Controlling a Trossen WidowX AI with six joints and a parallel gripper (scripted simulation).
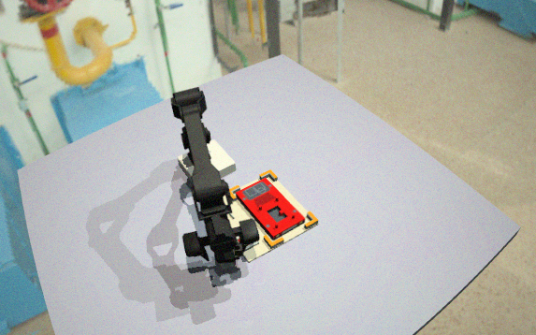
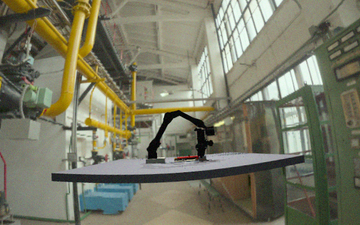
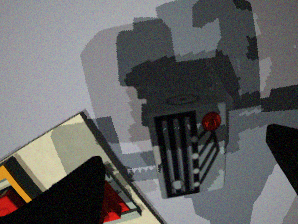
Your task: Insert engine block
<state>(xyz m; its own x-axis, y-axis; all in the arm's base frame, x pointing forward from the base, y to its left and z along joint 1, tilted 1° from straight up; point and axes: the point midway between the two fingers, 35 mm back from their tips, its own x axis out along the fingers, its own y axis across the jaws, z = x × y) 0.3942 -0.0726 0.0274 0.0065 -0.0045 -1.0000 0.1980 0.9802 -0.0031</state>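
My gripper tip is 3 cm past the black peg, 8 cm to the right of it and 1 cm below it. From my gripper tip the other things lie so: engine block 1 cm below.
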